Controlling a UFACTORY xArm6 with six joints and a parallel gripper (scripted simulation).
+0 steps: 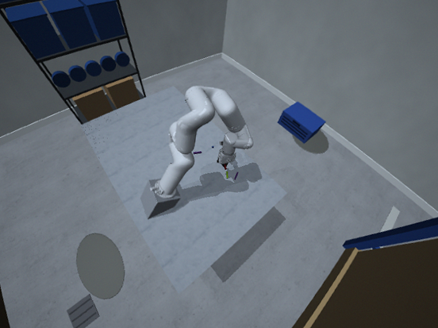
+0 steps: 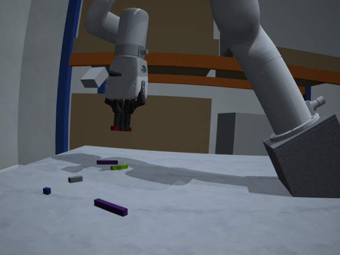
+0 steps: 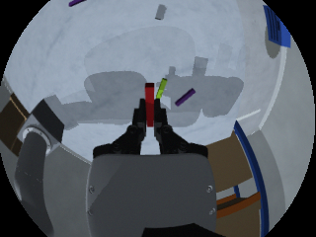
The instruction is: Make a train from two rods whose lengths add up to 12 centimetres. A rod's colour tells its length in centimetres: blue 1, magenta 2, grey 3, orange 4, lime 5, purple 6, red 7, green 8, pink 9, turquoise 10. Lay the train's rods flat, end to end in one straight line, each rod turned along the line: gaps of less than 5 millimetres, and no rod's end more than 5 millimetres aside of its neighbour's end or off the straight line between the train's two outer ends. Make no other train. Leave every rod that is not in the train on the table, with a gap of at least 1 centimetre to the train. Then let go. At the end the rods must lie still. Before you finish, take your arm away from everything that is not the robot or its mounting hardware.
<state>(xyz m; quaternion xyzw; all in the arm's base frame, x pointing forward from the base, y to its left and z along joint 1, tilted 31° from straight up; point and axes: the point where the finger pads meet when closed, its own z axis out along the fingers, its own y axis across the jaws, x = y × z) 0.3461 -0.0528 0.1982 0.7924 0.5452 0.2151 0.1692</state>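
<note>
Now: the lime rod 1 cm ahead of my hand, 3 cm to the right of it and 12 cm below it. Also, from my hand: red rod 2 cm below; then small blue rod 8 cm ahead, 22 cm to the left, 12 cm below; then grey rod 7 cm ahead, 12 cm to the left, 12 cm below.
</note>
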